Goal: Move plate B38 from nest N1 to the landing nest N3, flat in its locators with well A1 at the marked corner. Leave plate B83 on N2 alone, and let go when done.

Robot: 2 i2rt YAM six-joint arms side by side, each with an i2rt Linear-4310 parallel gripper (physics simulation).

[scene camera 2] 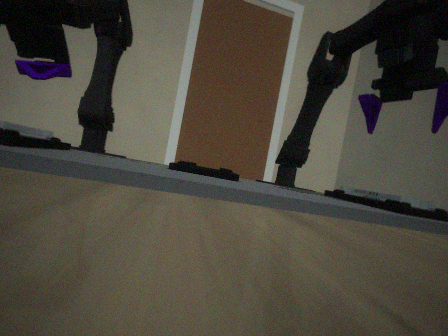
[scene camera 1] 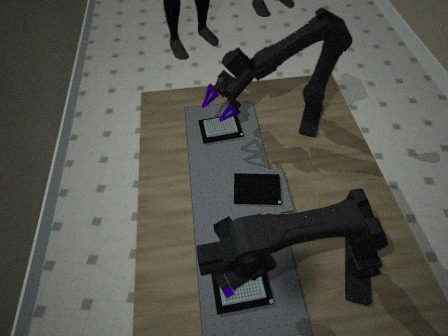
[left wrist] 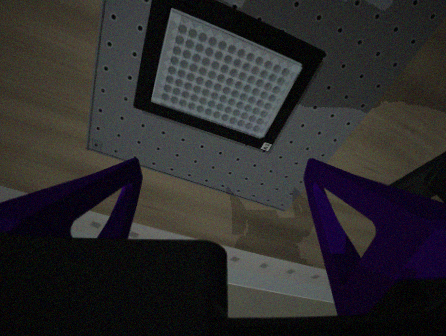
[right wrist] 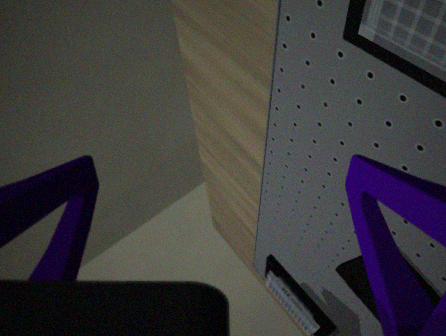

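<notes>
A clear well plate [scene camera 1: 250, 291] [scene camera 2: 375, 194] [left wrist: 225, 75] [right wrist: 292, 302] lies in a black nest [left wrist: 145, 85], lowest in scene camera 1; a small white label marks one nest corner. My left gripper [scene camera 2: 403, 132] [left wrist: 223, 167] is open and empty above it. The other plate [scene camera 1: 214, 128] [scene camera 2: 30, 131] [right wrist: 410, 30] sits in its nest, uppermost in scene camera 1. My right gripper [scene camera 1: 212, 113] [scene camera 2: 43, 70] [right wrist: 222, 169] is open and empty above that end. The landing nest [scene camera 1: 257, 189] [scene camera 2: 203, 171] [right wrist: 357, 275] between them is black and holds no plate. Plate names are unreadable.
The nests stand on a grey perforated board [scene camera 1: 210, 185] [scene camera 2: 280, 199] on a wooden table [scene camera 1: 162, 200] [scene camera 2: 210, 260]. The left arm [scene camera 1: 305, 225] crosses above the board between the landing nest and the lowest plate. The right arm [scene camera 1: 295, 47] reaches in from the upper right.
</notes>
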